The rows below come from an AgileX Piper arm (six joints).
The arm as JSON. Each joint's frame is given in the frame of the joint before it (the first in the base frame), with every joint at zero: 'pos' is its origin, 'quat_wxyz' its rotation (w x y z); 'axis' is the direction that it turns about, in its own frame. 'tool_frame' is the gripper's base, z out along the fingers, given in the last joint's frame.
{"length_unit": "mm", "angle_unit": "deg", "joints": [
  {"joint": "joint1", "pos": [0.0, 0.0, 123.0], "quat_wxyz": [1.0, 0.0, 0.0, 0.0], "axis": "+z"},
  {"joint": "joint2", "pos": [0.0, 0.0, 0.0], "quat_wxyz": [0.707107, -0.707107, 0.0, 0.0], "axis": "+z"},
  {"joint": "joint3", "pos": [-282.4, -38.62, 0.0], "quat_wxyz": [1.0, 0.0, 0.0, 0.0], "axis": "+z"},
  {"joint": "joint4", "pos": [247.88, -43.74, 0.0], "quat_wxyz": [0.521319, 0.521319, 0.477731, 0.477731], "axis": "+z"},
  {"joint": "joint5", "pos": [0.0, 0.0, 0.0], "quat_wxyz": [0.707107, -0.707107, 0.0, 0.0], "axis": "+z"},
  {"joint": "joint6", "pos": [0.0, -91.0, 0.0], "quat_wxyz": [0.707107, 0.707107, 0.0, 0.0], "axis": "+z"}
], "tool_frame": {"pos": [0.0, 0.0, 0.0], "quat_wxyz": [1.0, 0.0, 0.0, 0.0]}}
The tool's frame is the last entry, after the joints.
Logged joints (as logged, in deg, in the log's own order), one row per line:
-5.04 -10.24 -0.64 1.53 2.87 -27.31
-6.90 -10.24 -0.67 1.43 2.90 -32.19
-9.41 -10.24 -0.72 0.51 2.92 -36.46
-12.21 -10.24 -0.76 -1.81 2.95 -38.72
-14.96 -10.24 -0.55 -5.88 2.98 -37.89
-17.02 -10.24 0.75 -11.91 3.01 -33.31
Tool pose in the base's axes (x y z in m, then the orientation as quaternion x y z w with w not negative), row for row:
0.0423 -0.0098 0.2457 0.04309 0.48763 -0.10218 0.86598
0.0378 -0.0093 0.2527 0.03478 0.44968 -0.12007 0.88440
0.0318 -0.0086 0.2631 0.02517 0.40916 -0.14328 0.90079
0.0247 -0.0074 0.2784 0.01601 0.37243 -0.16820 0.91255
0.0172 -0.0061 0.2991 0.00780 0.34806 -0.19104 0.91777
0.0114 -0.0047 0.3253 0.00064 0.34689 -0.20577 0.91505
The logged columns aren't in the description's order. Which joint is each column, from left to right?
Columns, left to right: joint6, joint1, joint2, joint3, joint4, joint5.
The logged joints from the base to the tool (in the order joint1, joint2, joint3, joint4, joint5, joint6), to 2 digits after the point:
-10.24 -0.64 1.53 2.87 -27.31 -5.04
-10.24 -0.67 1.43 2.90 -32.19 -6.90
-10.24 -0.72 0.51 2.92 -36.46 -9.41
-10.24 -0.76 -1.81 2.95 -38.72 -12.21
-10.24 -0.55 -5.88 2.98 -37.89 -14.96
-10.24 0.75 -11.91 3.01 -33.31 -17.02

